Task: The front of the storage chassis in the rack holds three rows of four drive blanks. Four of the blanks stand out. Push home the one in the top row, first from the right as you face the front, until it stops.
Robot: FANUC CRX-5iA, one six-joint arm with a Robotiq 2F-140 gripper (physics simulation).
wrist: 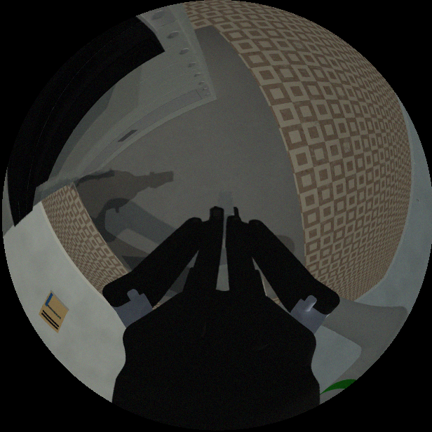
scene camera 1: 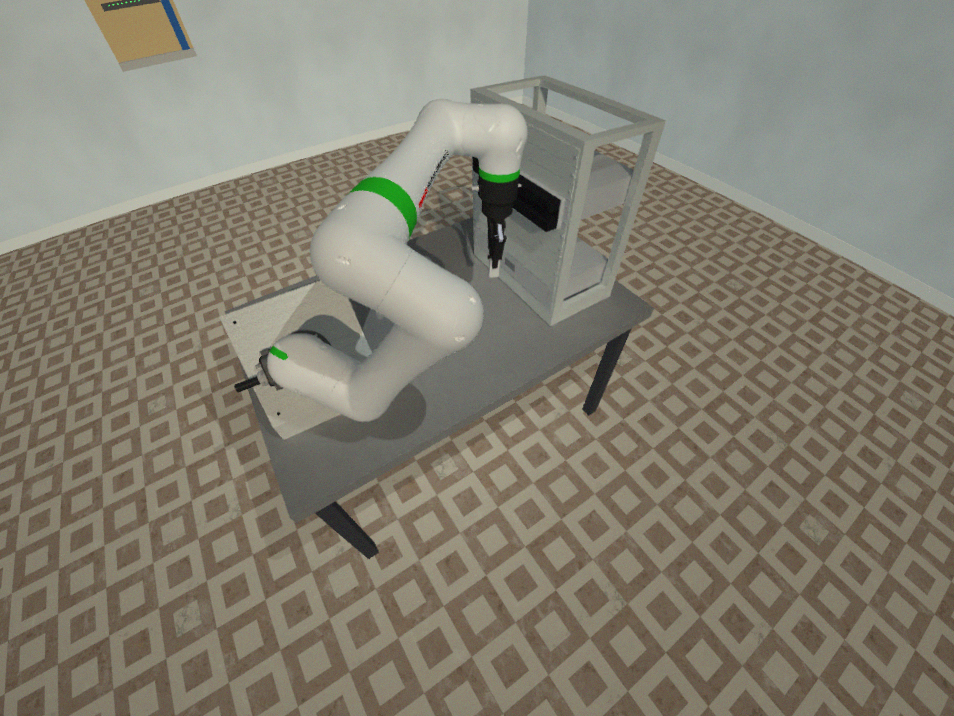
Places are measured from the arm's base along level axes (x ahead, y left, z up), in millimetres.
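Where they show: gripper, between the fingertips: (scene camera 1: pixel 493 275).
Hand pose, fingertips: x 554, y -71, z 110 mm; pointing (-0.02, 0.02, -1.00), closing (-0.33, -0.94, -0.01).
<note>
After its pixels a point has its place.
The storage chassis (scene camera 1: pixel 537 203) @(y -32, x 711, z 269 mm) (wrist: pixel 75 95) is a black box that stands out from the front of the grey rack (scene camera 1: pixel 567 238) @(y -109, x 771, z 184 mm) (wrist: pixel 207 82). In the scene view the arm hides part of it. The separate drive blanks are too dark to tell apart in either view, so the top-row blank at the right cannot be made out. My gripper (scene camera 1: pixel 493 271) @(y -71, x 554, z 110 mm) (wrist: pixel 224 201) is shut and empty, its fingertips together. It points down in front of the rack, with its tips lower than the chassis and apart from the rack's front.
The rack stands at the far end of the grey table (scene camera 1: pixel 493 369) @(y -172, x 502, z -177 mm) (wrist: pixel 245 130). The arm's base sits on a pale plate (scene camera 1: pixel 288 420) @(y -100, x -110, z -105 mm) at the other end. Pale panels cover the rack's front above and below the chassis. A tan wall panel (scene camera 1: pixel 146 34) (wrist: pixel 53 312) hangs behind.
</note>
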